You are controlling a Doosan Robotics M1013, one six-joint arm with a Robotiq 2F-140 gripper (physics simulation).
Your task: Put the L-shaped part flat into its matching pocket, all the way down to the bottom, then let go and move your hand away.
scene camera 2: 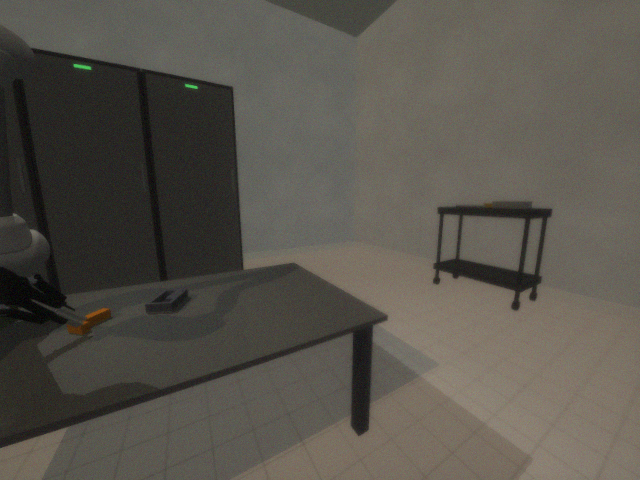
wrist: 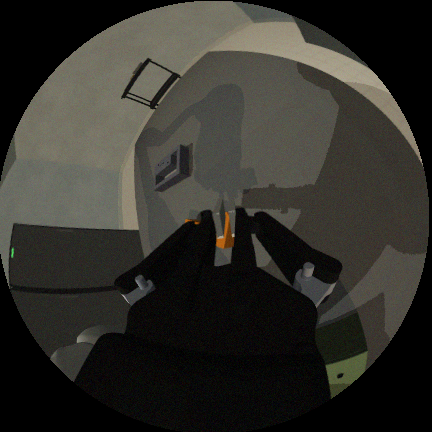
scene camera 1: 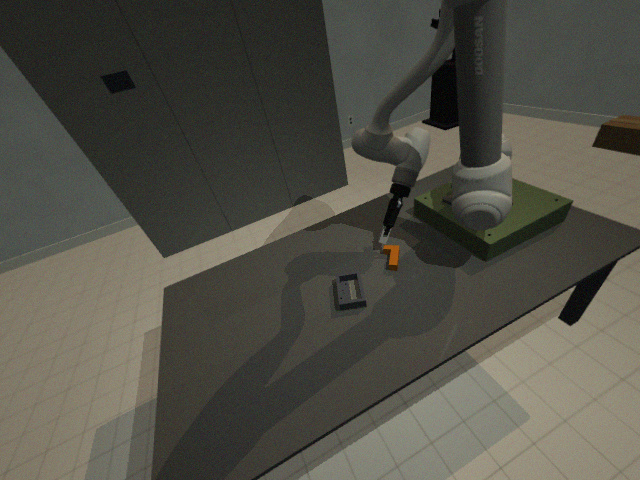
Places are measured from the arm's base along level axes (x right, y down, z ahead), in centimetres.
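Where they show: gripper, fingertip midpoint: [scene camera 2: 81, 322] [wrist: 226, 206] [scene camera 1: 381, 242].
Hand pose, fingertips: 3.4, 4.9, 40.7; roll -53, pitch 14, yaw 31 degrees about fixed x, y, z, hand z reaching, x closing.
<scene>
Each offset is from my fingertips to the top centre of the thing, as dx, dy, dz. "spot": to the spot under its first point. Level surfaces: height alone.
The orange L-shaped part {-6.7, +1.1, +0.2} [scene camera 1: 393, 258] [scene camera 2: 98, 315] lies flat on the table, away from its pocket. The grey tray with the pocket {-14.2, +0.4, +20.8} [scene camera 1: 339, 294] [scene camera 2: 156, 308] [wrist: 186, 161] stands apart from it and shows a pale recess. My gripper [scene camera 1: 383, 239] [scene camera 2: 82, 319] [wrist: 226, 206] points down at the part's short arm, its fingers nearly together with a narrow gap. In the wrist view, the orange part {spot: -3.6, +1.5, -4.9} [wrist: 225, 243] shows through that gap and past the left finger. The gripper looks shut with nothing held. The fingertips hide some of the part, and their exact height over it is unclear.
The dark table {dy +4.1} [scene camera 1: 217, 330] [scene camera 2: 268, 310] carries the tray and part. The arm's green base [scene camera 1: 537, 198] [wrist: 347, 367] stands on it at the right in scene camera 1. Tall dark cabinets [scene camera 1: 206, 103] [scene camera 2: 191, 180] stand beyond the table. A black trolley [scene camera 2: 493, 211] stands farther off.
</scene>
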